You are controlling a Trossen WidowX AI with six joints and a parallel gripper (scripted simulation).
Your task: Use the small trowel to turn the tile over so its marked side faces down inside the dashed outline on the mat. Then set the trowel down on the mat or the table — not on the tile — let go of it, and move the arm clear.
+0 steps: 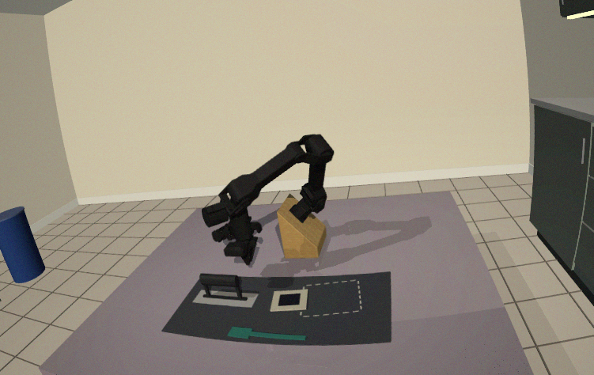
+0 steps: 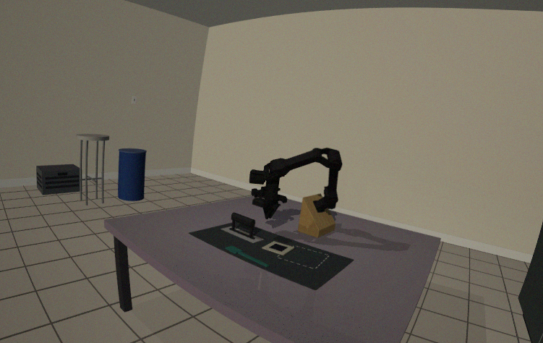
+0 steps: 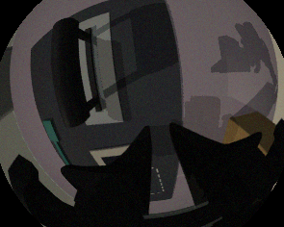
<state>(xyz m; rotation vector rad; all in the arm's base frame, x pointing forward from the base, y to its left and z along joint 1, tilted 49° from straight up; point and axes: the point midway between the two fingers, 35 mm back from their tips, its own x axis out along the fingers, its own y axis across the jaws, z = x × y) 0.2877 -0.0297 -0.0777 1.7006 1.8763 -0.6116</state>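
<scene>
My gripper tip is 9 cm short of the trowel, 4 cm to the left of it and 4 cm above it. The rest, counted from my gripper tip: green flat marking (25 cm ahead, 11 cm to the left, 8 cm below); then dark mat (11 cm ahead, 12 cm to the left, 10 cm below); then tile (8 cm ahead, 14 cm to the left, 8 cm below).
</scene>
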